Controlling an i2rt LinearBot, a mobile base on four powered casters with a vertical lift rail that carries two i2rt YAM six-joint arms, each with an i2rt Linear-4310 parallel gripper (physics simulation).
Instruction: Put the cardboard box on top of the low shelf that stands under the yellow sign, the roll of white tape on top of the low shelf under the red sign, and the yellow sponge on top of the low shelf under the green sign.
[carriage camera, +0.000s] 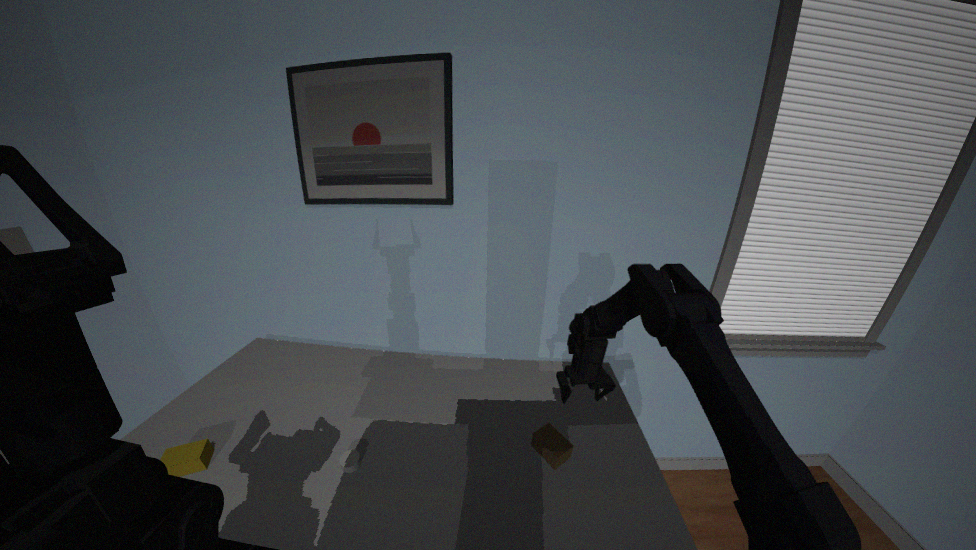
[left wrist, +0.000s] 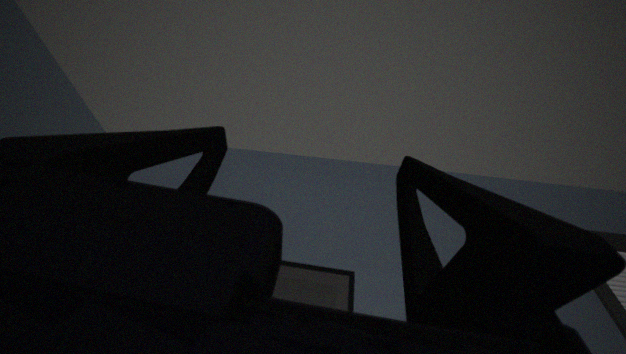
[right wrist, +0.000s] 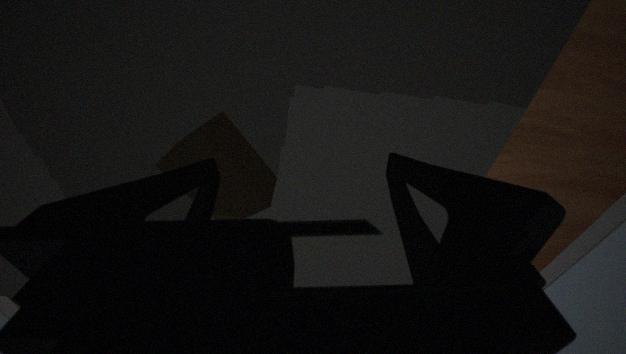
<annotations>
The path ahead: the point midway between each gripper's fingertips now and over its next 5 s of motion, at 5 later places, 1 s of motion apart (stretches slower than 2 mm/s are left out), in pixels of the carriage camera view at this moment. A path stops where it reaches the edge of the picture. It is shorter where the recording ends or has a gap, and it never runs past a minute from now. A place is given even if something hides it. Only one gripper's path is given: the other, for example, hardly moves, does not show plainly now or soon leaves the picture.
My right gripper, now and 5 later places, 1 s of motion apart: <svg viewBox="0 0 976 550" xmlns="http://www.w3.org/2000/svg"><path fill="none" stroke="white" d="M579 400L562 400L559 419L556 428L560 412L560 432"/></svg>
</annotations>
